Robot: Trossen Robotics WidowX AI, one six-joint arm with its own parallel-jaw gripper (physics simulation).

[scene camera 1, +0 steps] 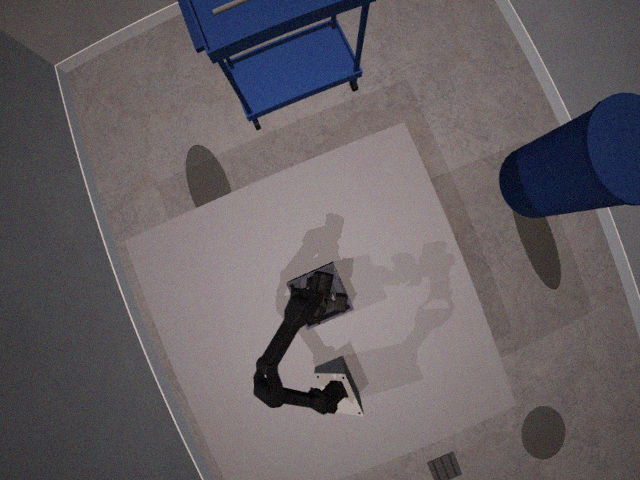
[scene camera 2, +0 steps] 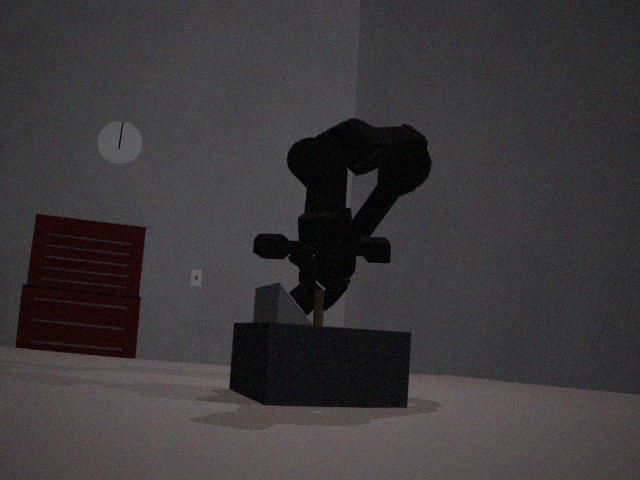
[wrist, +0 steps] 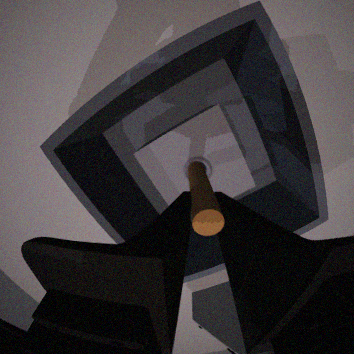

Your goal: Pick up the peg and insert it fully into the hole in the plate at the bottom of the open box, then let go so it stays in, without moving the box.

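Frame: origin at the arm's base, x down, y left, z ahead, level; metres.
Seen in the pictures: gripper, fingertip midpoint: (scene camera 2: 319, 310) (wrist: 201, 198); arm's base, link origin: (scene camera 1: 339, 388) (scene camera 2: 291, 309).
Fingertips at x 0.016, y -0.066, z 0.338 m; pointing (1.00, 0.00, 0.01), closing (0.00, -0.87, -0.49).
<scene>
Offsets run from my fingertips to a thing's top centre. "spot": to the spot under its first point.
The gripper (scene camera 2: 316, 305) (wrist: 204, 198) points down over the open box and is shut on the peg, holding its upper part. The brown round peg {dx -0.029, dy -0.001, dz +0.002 m} (scene camera 2: 318, 308) (wrist: 204, 192) is roughly upright, with a light orange top end. Its lower part is behind the box wall in scene camera 2. The dark open box {dx +0.024, dy +0.000, dz -0.006 m} (scene camera 1: 339, 283) (scene camera 2: 336, 366) (wrist: 258, 11) sits upright on the table. In the wrist view the peg's far end overlaps the ringed hole {spot: dx +0.062, dy -0.011, dz -0.009 m} (wrist: 209, 167) in the pale plate {dx +0.061, dy +0.000, dz -0.006 m} (wrist: 232, 170). The peg covers much of the hole; whether its tip is inside cannot be told.
The arm's base stands on a wedge-shaped grey mount (scene camera 1: 330, 365) (scene camera 2: 266, 304) (wrist: 215, 305) near the box. The box walls surround the plate on all sides. Off the table are a blue cart (scene camera 1: 362, 38), a blue barrel (scene camera 1: 555, 167) and a red cabinet (scene camera 2: 85, 260).
</scene>
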